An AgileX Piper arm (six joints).
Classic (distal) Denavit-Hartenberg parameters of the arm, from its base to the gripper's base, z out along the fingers. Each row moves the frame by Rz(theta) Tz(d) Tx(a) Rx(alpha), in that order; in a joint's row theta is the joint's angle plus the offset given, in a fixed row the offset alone. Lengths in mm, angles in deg.
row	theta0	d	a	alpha
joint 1	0.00	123.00	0.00	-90.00
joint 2	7.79	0.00	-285.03	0.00
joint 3	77.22	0.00	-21.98	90.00
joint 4	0.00	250.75	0.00	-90.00
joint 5	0.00	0.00	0.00	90.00
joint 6	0.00	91.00	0.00	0.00
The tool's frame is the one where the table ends.
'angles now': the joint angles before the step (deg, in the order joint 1, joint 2, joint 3, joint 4, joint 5, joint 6). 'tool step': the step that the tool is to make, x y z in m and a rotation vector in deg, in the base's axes. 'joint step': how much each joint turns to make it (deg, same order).
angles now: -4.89 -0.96 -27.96 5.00 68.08 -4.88
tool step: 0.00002 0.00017 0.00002 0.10 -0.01 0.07
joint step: 0.01 0.00 0.00 0.12 -0.01 0.00
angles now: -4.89 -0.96 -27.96 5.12 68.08 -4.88
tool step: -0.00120 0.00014 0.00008 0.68 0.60 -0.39
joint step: 0.01 0.00 -0.25 0.00 0.84 0.82
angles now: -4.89 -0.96 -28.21 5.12 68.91 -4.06
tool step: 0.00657 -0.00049 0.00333 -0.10 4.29 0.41
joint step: 0.00 3.84 -0.94 0.00 1.42 -0.50
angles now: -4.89 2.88 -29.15 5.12 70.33 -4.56
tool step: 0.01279 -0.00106 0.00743 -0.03 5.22 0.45
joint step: 0.00 6.20 -1.72 0.00 0.77 -0.59
